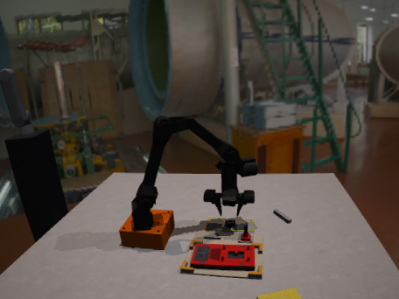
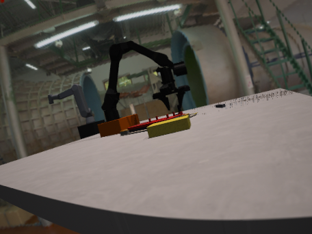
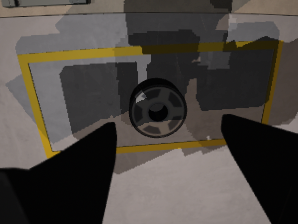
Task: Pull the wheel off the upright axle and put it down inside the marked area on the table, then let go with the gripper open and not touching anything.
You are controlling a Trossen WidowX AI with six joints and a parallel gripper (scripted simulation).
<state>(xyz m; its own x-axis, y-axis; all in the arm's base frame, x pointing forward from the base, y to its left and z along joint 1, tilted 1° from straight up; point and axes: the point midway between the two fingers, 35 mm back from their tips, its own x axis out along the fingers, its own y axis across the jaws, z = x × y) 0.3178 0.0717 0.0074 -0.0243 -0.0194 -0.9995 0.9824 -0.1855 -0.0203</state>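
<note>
The black wheel is 40 mm below my gripper tip. Round my gripper tip: yellow block (90 mm ahead, 430 mm to the right, 30 mm below); then grey bar (220 mm ahead, 20 mm to the left, 40 mm below).
</note>
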